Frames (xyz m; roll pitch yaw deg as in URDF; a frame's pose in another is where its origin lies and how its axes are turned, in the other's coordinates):
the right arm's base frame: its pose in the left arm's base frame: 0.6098 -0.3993 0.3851 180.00 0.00 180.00
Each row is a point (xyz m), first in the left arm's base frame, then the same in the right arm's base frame.
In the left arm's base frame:
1: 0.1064 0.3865 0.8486
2: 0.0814 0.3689 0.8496
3: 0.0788 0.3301 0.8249
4: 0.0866 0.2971 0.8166
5: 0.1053 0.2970 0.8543
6: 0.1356 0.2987 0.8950
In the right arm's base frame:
1: 0.5034 0.7858 -0.4635
2: 0.5284 0.7682 -0.4645
3: 0.5310 0.7294 -0.4398
4: 0.5232 0.6964 -0.4315
5: 0.5045 0.6963 -0.4692
6: 0.4742 0.6980 -0.5099

